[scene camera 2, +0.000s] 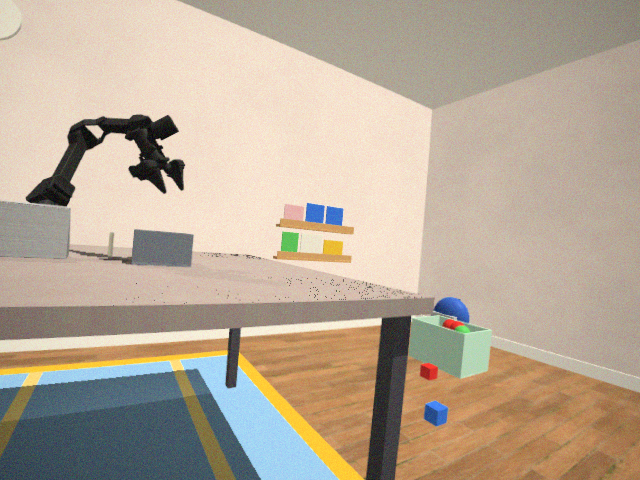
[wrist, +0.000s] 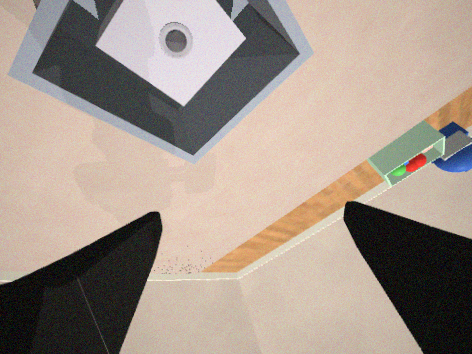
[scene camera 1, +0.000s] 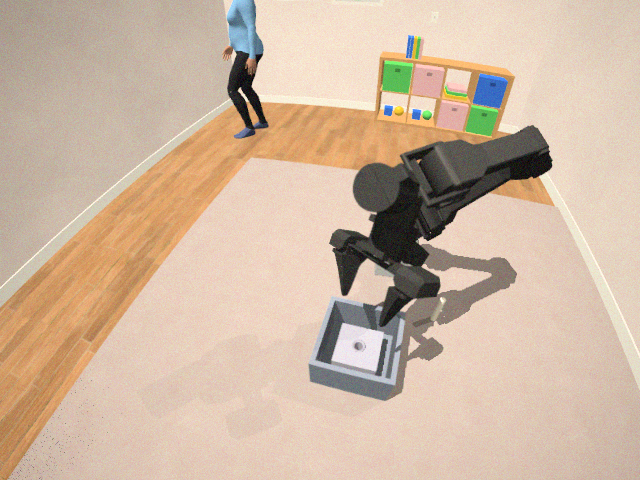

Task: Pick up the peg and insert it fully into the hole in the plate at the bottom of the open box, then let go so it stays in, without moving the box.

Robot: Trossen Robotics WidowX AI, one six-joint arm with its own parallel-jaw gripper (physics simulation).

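Places are measured from the arm's base along level axes (x ahead, y left, z up), in metres.
Pixels of known places: gripper, between the fingertips: (scene camera 2: 174,191) (wrist: 253,215) (scene camera 1: 361,309); arm's base, origin of its link: (scene camera 2: 42,221).
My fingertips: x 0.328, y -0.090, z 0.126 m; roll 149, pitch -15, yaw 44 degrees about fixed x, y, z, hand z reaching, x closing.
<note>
For each thing: its top centre in the pictures, then the offset to it from my fingertips.
- thin cream peg, centre of its top: (scene camera 1: 442,299) (scene camera 2: 111,232) dx -0.145, dy +0.189, dz -0.145 m
- open blue-grey box, centre of its top: (wrist: 183,60) (scene camera 1: 360,337) (scene camera 2: 162,231) dx -0.021, dy +0.009, dz -0.127 m
- white plate, centre of its top: (wrist: 176,42) (scene camera 1: 358,345) dx -0.021, dy +0.009, dz -0.164 m
A thin cream peg (scene camera 1: 438,309) (scene camera 2: 111,244) stands upright on the table beside the box, on the robot base's side in scene camera 2. The open blue-grey box (scene camera 1: 351,378) (scene camera 2: 162,248) (wrist: 110,131) sits flat on the table. A white plate (scene camera 1: 343,351) (wrist: 145,50) lies at its bottom, with a round hole (scene camera 1: 358,346) (wrist: 176,40) that looks empty. My gripper (scene camera 1: 363,310) (scene camera 2: 174,191) (wrist: 253,215) is open and empty, well above the table and the box in scene camera 2. The peg does not show in the wrist view.
The table (scene camera 1: 206,335) (scene camera 2: 206,315) carries the box and the peg. A grey base block (scene camera 2: 36,229) stands under the arm at the left of scene camera 2. Beyond the table are a person (scene camera 1: 242,67), a cubby shelf (scene camera 1: 444,59) and a green toy bin (scene camera 2: 436,346) (wrist: 407,145).
</note>
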